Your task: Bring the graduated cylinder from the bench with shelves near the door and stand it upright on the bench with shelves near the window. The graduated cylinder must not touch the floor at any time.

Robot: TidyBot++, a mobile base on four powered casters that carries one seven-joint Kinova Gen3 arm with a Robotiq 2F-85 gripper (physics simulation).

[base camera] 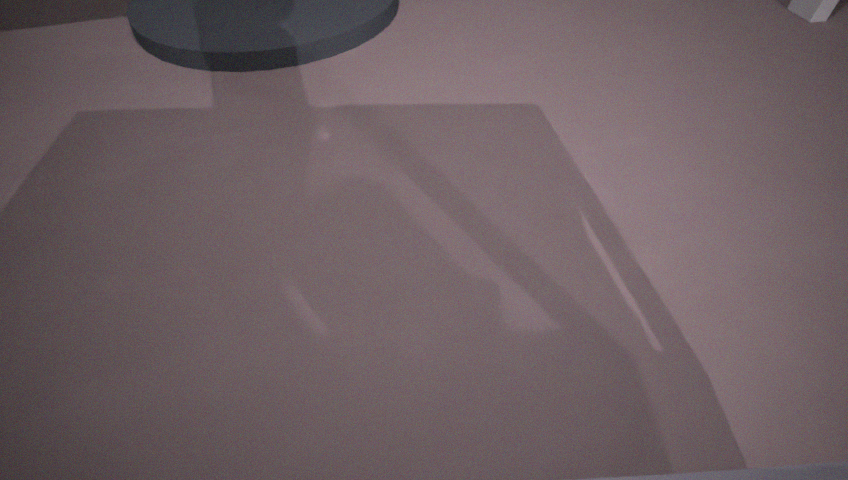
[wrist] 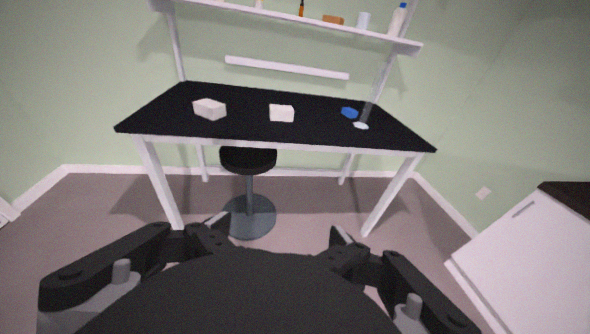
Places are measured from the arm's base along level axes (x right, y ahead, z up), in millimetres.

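Where they show: gripper, fingertip midpoint: (wrist: 280,230).
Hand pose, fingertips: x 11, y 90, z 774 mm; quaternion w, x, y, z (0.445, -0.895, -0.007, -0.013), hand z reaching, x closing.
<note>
Things, the pixels of their centre, and the offset from my fingertips. "*": a spot on its surface instead. Level surfaces: height alone.
- graduated cylinder, body centre: (wrist: 371,97) dx +387, dy +937, dz -89 mm
- black-topped bench with shelves, its level: dz -257 mm
- blue object, body centre: (wrist: 349,112) dx +340, dy +1083, dz -237 mm
- stool with a grey disc foot, surface spot: (base camera: 255,38) * dx -238, dy +672, dz -1141 mm
The graduated cylinder (wrist: 366,112) stands upright on the right part of a black-topped bench with shelves (wrist: 247,116). It is clear and tall, with a pale round foot, and its upper part is hard to make out against the shelf post. My gripper (wrist: 280,230) is open and empty. Its fingers show low in the wrist view, in front of the bench and well short of the cylinder. The base camera view does not show the cylinder or the gripper.
A blue object (wrist: 349,112) lies just left of the cylinder. Two white boxes (wrist: 210,109) (wrist: 281,113) sit farther left. A stool with a grey disc foot (base camera: 255,38) (wrist: 250,227) stands at the bench. A bench leg (base camera: 816,8) (wrist: 390,197) is at right, a white cabinet (wrist: 520,260) farther right.
</note>
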